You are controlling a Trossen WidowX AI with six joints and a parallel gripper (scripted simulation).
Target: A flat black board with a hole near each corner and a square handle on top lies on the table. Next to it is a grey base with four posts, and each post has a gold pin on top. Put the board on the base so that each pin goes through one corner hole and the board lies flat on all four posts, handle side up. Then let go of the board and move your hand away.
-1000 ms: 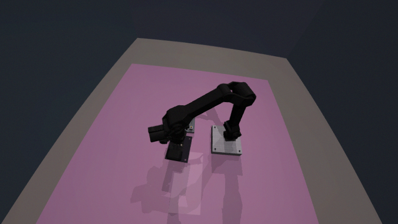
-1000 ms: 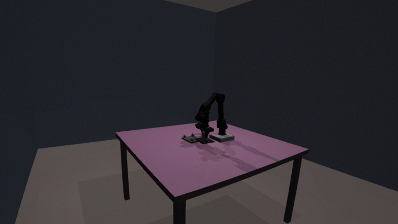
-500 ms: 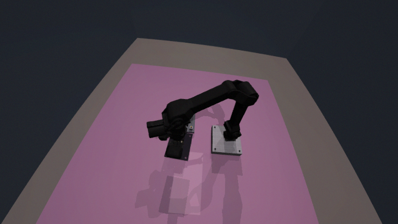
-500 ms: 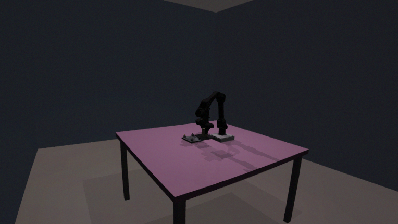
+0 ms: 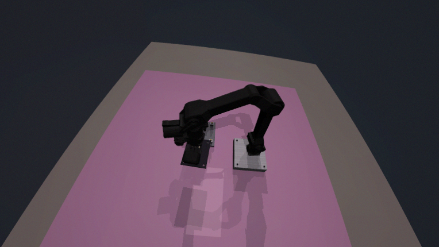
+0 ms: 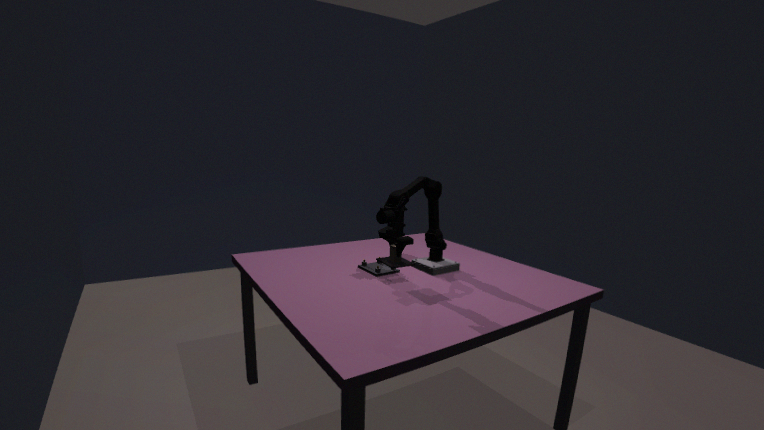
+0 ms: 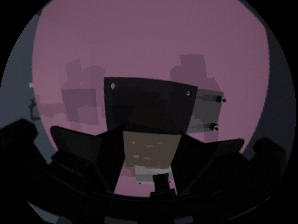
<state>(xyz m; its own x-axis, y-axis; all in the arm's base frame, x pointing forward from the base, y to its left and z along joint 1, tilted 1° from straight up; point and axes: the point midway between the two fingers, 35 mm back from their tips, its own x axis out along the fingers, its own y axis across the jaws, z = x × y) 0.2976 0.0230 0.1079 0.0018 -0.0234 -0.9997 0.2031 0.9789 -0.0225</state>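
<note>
Now: the grey base 4 cm behind my gripper tip, 15 cm to the right of it and 10 cm below it. Also, from my gripper tip: flat black board (1 cm below).
</note>
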